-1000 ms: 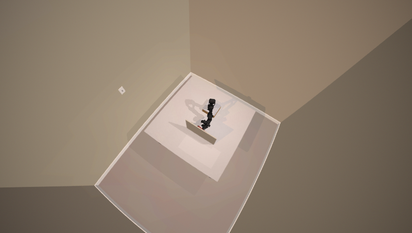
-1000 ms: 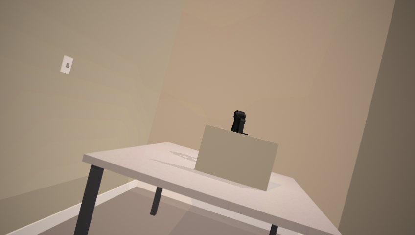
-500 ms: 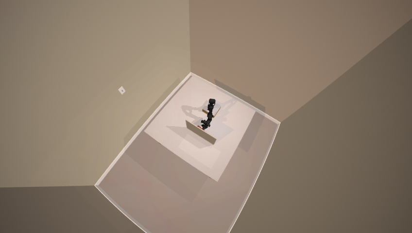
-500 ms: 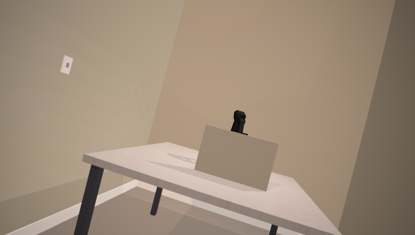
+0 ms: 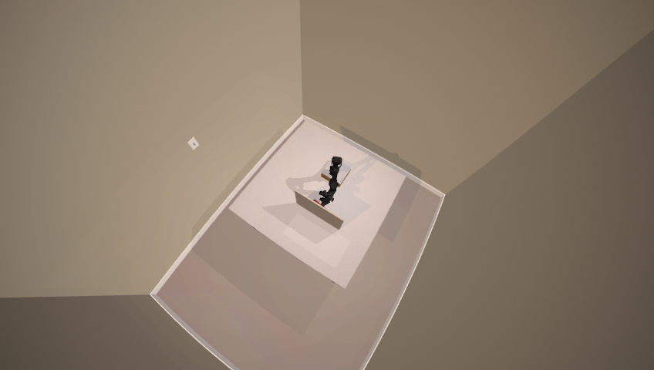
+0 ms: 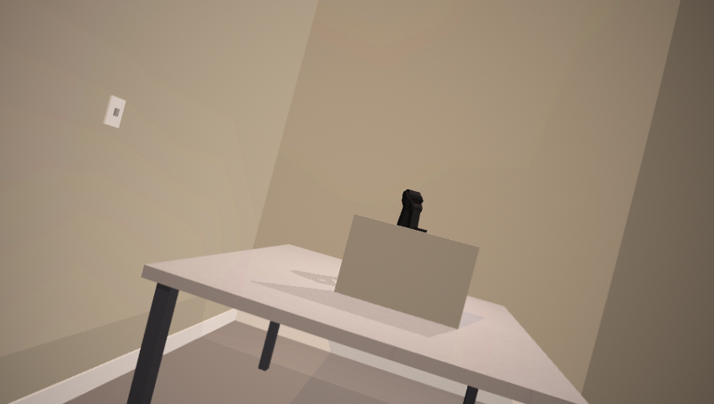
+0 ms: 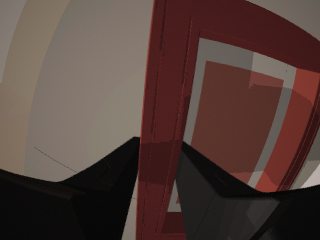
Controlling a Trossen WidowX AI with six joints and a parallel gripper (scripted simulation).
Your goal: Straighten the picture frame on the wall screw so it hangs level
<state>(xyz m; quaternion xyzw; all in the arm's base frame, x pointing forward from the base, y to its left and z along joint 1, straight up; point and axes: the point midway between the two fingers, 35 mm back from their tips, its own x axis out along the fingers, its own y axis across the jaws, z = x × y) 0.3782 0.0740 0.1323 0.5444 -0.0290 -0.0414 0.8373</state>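
Right now my gripper tip is 5 cm above the picture frame and 2 cm to the left of it. Round my gripper tip: wall panel (6 cm below, 2 cm ahead, 1 cm to the right).
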